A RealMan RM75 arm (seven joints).
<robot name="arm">
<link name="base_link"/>
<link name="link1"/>
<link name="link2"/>
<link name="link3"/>
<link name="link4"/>
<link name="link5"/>
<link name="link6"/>
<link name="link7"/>
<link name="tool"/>
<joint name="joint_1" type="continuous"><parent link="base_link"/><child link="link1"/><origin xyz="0 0 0.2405" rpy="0 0 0"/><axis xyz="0 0 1"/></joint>
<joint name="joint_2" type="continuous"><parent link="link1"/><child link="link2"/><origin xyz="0 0 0" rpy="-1.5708 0 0"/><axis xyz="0 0 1"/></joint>
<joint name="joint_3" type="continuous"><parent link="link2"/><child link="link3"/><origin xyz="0 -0.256 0" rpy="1.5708 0 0"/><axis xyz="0 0 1"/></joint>
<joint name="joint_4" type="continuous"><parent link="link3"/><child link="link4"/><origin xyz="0 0 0" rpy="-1.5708 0 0"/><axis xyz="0 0 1"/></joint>
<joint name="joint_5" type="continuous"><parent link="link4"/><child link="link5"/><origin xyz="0 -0.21 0" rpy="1.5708 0 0"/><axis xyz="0 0 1"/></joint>
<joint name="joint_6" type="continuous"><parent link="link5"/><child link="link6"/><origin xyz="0 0 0" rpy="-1.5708 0 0"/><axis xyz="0 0 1"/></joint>
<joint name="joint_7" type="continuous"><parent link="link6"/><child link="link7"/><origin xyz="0 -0.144 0" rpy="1.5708 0 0"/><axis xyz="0 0 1"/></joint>
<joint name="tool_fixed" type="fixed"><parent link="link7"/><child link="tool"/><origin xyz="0 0 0" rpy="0 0 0"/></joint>
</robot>
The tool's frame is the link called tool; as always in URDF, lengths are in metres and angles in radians. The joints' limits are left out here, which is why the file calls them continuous.
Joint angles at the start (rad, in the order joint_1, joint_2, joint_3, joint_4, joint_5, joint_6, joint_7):
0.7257 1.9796 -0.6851 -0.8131 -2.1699 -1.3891 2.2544
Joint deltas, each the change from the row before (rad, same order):
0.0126 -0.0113 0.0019 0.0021 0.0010 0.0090 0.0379
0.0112 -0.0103 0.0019 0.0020 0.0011 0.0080 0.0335
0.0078 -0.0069 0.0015 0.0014 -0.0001 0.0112 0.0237
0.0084 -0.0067 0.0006 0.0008 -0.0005 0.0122 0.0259
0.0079 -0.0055 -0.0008 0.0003 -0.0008 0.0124 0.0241
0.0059 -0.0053 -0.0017 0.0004 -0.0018 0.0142 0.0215
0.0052 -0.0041 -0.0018 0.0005 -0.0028 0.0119 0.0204
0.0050 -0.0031 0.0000 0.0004 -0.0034 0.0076 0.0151
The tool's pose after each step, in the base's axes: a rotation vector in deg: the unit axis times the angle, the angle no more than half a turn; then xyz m. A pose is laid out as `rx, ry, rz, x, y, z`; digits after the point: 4 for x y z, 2 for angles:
-134.58, 78.00, 32.53, 0.2195, 0.4223, 0.0716
-133.17, 79.29, 33.21, 0.2167, 0.4268, 0.0766
-131.86, 80.10, 33.73, 0.2150, 0.4305, 0.0804
-130.50, 80.95, 34.25, 0.2129, 0.4345, 0.0841
-129.26, 81.67, 34.70, 0.2108, 0.4381, 0.0873
-127.95, 82.28, 34.99, 0.2096, 0.4414, 0.0903
-126.81, 82.95, 35.19, 0.2086, 0.4442, 0.0925
-126.02, 83.40, 35.33, 0.2076, 0.4463, 0.0943

